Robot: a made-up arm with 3 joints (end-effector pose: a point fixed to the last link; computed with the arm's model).
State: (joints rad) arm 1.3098 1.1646 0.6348
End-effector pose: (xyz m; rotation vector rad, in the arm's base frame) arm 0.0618 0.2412 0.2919 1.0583 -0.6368 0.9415
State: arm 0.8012 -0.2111 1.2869
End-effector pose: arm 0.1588 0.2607 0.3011 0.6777 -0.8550 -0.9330
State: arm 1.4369 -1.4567 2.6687
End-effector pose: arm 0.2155 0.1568 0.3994 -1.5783 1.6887 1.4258
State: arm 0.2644 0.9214 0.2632
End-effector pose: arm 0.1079 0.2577 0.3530 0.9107 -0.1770 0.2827
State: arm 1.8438 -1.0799 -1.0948
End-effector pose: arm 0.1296 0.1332 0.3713 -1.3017 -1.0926 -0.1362
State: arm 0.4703 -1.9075 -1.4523
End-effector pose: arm 0.1442 0.1240 0.4196 -1.5389 1.0636 -0.0038
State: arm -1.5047 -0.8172 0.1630
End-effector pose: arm 0.1257 0.1771 0.3569 -0.9016 1.5151 -0.2515
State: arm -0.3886 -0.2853 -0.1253
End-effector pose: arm 0.1381 0.1882 0.3240 -0.2864 0.4386 -0.0444
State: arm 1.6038 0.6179 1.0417
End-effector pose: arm 0.0950 0.2634 0.2768 1.1209 -0.9693 0.4270
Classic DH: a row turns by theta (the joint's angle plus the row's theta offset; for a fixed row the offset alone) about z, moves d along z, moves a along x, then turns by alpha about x. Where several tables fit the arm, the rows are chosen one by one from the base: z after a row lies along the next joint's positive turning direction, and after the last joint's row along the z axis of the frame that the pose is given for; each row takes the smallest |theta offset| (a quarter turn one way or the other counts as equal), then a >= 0, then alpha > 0; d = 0 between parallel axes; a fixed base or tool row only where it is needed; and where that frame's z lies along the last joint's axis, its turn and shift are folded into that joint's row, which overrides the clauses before.
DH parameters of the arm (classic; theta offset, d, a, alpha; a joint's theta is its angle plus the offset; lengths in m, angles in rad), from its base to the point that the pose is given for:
base (fixed): -0.0053 0.3929 0.1493 1.2748
joint 1: -1.2304 -0.1865 -0.0499 -1.3899
joint 2: -1.395 0.028 -0.0596 -1.6507
joint 3: 0.2302 -0.0414 0.0447 2.8377
tool (fixed): 1.9051 -0.1092 0 0

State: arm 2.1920 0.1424 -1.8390
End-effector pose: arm 0.0903 0.2249 0.3733 -2.2488 -1.6319 1.0373
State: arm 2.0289 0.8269 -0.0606
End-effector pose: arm 0.1294 0.2298 0.2920 0.1422 -1.6998 1.5473
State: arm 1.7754 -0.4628 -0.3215
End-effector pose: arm 0.1632 0.1735 0.3403 -0.5100 -1.6552 0.1648
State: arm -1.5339 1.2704 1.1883
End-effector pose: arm 0.2640 0.2634 0.3739 0.8527 1.3709 -2.0046
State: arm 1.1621 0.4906 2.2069
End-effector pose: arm 0.0820 0.3094 0.3471 1.6650 -0.1896 -0.9438
